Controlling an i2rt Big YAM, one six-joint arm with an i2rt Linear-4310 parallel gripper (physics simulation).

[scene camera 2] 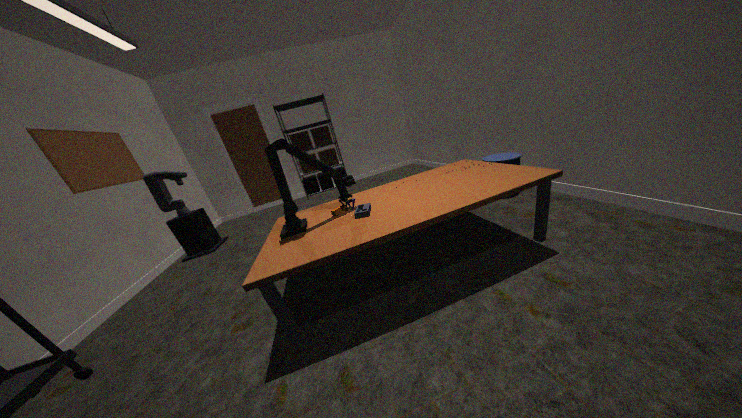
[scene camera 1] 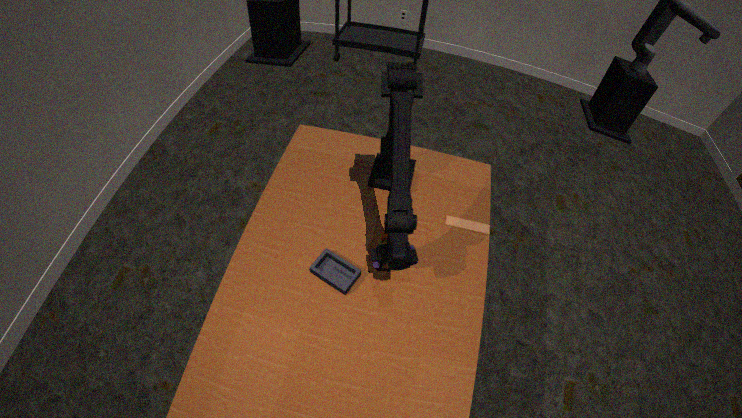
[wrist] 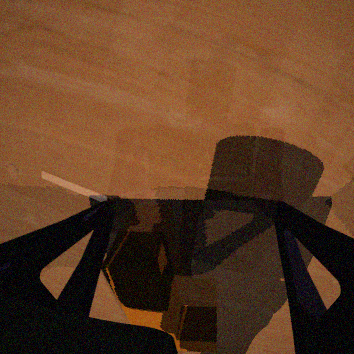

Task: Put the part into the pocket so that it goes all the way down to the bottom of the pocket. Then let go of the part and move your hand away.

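Places are measured from the arm's base along level axes (x ahead, y left, z up), in metres.
Pixels of known places: gripper, fingertip midpoint: [scene camera 2: 349,208] [wrist: 191,210]; arm's base at its link origin: [scene camera 2: 294,226].
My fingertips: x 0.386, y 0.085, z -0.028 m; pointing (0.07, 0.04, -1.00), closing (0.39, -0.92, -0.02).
For each thing: its top centre in the pictures, then the offset to it from my fingertips. Level surfaces: height alone.
- orange part at its top centre: [wrist: 170,321] [scene camera 2: 339,208] dy -0.016, dx -0.070, dz +0.030 m
- wooden table at its surface level: dz -0.001 m
- dark blue-grey tray at its top centre: [scene camera 1: 335,268] [scene camera 2: 362,207] dy -0.173, dx +0.072, dz +0.036 m
The orange part [wrist: 147,316] [scene camera 1: 382,274] [scene camera 2: 339,210] lies on the wooden table [scene camera 1: 332,353] [scene camera 2: 441,197]. In the wrist view it sits between my fingers, nearer the left one and mostly in their shadow. My gripper [wrist: 191,210] [scene camera 1: 378,262] [scene camera 2: 346,202] is open wide and hangs low over the part, not closed on it. The pocket is a dark blue-grey tray [scene camera 1: 326,280] [scene camera 2: 362,210] a short way to the left of the gripper in scene camera 1. It is not in the wrist view.
A pale strip [scene camera 1: 466,224] [wrist: 70,185] lies near the table's right edge. Off the table are a second arm on a black pedestal [scene camera 1: 620,99], a black box [scene camera 1: 275,26], a shelf cart [scene camera 1: 378,39] and a blue stool [scene camera 2: 500,157].
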